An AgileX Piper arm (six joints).
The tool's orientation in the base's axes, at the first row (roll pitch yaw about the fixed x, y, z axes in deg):
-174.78 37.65 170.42
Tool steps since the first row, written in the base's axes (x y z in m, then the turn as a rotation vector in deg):
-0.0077 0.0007 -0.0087 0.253 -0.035 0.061
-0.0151 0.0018 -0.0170 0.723 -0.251 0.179
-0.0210 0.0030 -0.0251 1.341 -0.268 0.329
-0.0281 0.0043 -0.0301 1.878 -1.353 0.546
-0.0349 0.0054 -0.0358 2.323 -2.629 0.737
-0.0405 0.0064 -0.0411 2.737 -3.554 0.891
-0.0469 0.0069 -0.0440 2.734 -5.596 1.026
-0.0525 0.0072 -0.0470 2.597 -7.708 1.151
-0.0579 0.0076 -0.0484 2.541 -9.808 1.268
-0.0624 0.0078 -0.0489 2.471 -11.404 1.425
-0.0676 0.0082 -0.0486 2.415 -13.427 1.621
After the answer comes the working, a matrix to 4 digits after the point.
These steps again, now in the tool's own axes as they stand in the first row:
0.0114 -0.0004 0.0022 -0.239 0.017 0.107
0.0224 -0.0004 0.0042 -0.707 -0.098 0.330
0.0321 0.0001 0.0069 -1.283 0.011 0.576
0.0409 0.0002 0.0065 -1.978 -0.941 0.926
0.0498 0.0001 0.0068 -2.610 -2.098 1.279
0.0576 0.0003 0.0075 -3.149 -2.918 1.576
0.0644 -0.0005 0.0060 -3.499 -4.914 1.858
0.0706 -0.0012 0.0050 -3.746 -7.008 2.083
0.0758 -0.0019 0.0029 -4.051 -9.071 2.359
0.0796 -0.0027 0.0006 -4.302 -10.651 2.499
0.0835 -0.0034 -0.0028 -4.645 -12.645 2.698

The tool's axes in the first row as the columns of a matrix, in the base's axes (rounded; the answer above uses it unrounded):
-0.7807 0.2205 0.5847
0.1318 0.9727 -0.1909
-0.6108 -0.0720 -0.7885

